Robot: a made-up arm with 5 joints. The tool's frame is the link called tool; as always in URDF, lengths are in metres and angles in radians. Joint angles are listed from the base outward.
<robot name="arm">
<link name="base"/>
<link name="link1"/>
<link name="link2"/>
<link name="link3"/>
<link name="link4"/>
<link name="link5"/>
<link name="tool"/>
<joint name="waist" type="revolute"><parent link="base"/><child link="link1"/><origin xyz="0.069 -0.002 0.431"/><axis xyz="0 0 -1"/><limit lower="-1.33" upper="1.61"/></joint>
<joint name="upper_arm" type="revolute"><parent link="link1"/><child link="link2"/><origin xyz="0.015 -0.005 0.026"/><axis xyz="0 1 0"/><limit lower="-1.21" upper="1.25"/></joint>
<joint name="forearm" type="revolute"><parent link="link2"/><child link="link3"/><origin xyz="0.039 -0.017 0.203"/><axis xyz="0 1 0"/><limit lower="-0.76" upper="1.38"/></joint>
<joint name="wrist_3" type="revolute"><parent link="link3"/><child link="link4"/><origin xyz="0.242 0.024 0.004"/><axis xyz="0 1 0"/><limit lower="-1.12" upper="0.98"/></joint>
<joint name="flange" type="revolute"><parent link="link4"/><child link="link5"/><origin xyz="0.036 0.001 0.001"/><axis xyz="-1 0 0"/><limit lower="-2.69" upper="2.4"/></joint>
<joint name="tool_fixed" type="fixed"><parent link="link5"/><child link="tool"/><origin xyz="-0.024 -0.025 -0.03" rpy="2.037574 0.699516 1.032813"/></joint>
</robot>
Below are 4 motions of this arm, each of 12 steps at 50 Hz.
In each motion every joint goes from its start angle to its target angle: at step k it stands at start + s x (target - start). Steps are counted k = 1, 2, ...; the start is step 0. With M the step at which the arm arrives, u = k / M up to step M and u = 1 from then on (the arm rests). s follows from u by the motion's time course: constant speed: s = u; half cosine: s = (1 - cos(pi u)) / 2; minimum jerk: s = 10 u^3 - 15 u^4 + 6 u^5.
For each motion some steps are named. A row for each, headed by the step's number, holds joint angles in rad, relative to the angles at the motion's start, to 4 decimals.
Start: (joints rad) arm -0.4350 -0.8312 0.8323 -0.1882 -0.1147
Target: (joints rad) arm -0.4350 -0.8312 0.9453 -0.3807 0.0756
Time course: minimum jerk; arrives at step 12
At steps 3, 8, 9, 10, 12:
3: 0.0000 0.0000 0.0117 -0.0199 0.0197
8: 0.0000 0.0000 0.0893 -0.1521 0.1504
9: 0.0000 0.0000 0.1013 -0.1726 0.1706
10: 0.0000 0.0000 0.1090 -0.1857 0.1835
12: 0.0000 0.0000 0.1130 -0.1925 0.1903

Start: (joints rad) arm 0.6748 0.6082 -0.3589 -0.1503 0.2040
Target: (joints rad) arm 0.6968 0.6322 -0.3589 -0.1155 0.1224
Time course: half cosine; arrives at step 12
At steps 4, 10, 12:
4: 0.0055 0.0060 0.0000 0.0087 -0.0204
10: 0.0205 0.0224 0.0000 0.0325 -0.0761
12: 0.0220 0.0240 0.0000 0.0348 -0.0816

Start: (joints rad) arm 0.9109 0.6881 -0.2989 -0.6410 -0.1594
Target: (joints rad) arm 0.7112 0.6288 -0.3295 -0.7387 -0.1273
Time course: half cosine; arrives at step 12
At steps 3, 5, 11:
3: -0.0292 -0.0087 -0.0045 -0.0143 0.0047
5: -0.0740 -0.0220 -0.0113 -0.0362 0.0119
11: -0.1963 -0.0583 -0.0301 -0.0960 0.0316

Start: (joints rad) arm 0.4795 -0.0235 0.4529 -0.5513 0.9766
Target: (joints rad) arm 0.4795 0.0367 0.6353 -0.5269 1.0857
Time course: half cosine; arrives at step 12
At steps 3, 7, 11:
3: 0.0000 0.0088 0.0267 0.0036 0.0160
7: 0.0000 0.0379 0.1148 0.0154 0.0687
11: 0.0000 0.0592 0.1793 0.0240 0.1072

